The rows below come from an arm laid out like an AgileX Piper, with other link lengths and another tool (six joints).
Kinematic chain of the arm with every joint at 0, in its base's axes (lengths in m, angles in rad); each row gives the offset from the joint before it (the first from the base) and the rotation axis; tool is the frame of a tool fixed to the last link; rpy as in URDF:
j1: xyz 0 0 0.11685 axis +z
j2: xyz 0 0 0 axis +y
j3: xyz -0.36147 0 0.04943 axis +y
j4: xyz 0.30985 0 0.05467 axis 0.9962 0 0.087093
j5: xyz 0 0 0 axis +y
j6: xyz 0.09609 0 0.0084 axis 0.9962 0 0.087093
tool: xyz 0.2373 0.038 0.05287 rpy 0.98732 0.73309 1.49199
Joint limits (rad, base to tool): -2.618..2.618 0..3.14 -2.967..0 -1.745..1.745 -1.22..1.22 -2.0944..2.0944
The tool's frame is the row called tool.
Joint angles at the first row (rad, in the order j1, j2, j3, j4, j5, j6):
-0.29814, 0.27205, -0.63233, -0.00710, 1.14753, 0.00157
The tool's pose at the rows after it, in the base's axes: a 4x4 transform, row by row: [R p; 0 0 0 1], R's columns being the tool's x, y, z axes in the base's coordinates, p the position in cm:
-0.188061 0.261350 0.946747 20.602; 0.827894 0.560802 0.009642 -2.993; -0.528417 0.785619 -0.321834 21.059; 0 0 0 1
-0.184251 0.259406 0.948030 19.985; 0.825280 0.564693 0.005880 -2.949; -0.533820 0.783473 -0.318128 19.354; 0 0 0 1
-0.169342 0.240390 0.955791 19.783; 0.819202 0.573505 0.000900 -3.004; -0.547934 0.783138 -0.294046 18.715; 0 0 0 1
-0.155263 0.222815 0.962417 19.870; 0.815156 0.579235 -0.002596 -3.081; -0.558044 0.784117 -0.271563 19.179; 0 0 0 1
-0.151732 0.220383 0.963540 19.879; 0.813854 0.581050 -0.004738 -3.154; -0.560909 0.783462 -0.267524 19.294; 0 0 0 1
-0.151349 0.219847 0.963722 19.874; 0.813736 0.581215 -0.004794 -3.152; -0.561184 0.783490 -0.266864 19.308; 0 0 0 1
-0.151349 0.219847 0.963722 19.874; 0.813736 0.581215 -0.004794 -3.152; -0.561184 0.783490 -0.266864 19.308; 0 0 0 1
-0.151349 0.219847 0.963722 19.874; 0.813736 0.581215 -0.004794 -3.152; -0.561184 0.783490 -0.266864 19.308; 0 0 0 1
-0.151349 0.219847 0.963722 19.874; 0.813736 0.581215 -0.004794 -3.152; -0.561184 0.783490 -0.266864 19.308; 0 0 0 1
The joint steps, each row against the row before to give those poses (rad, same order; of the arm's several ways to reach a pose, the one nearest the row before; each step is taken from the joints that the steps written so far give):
-0.00003, -0.06378, 0.05462, -0.01332, 0.00451, -0.00003
0.00002, -0.05661, 0.05220, -0.00473, -0.00104, 0.00002
0.00002, -0.05028, 0.03686, -0.00403, -0.01424, 0.00002
-0.00004, -0.01609, 0.00382, -0.00168, -0.01237, 0.00147
0.00005, -0.00232, -0.00002, -0.00229, -0.00244, 0.00084
-0.00005, -0.00071, 0.00001, 0.00005, -0.00001, -0.00004
0.00000, 0.00000, 0.00000, 0.00000, 0.00000, 0.00000
0.00000, 0.00000, 0.00000, 0.00000, 0.00000, 0.00000
0.00000, 0.00000, 0.00000, 0.00000, 0.00000, 0.00000

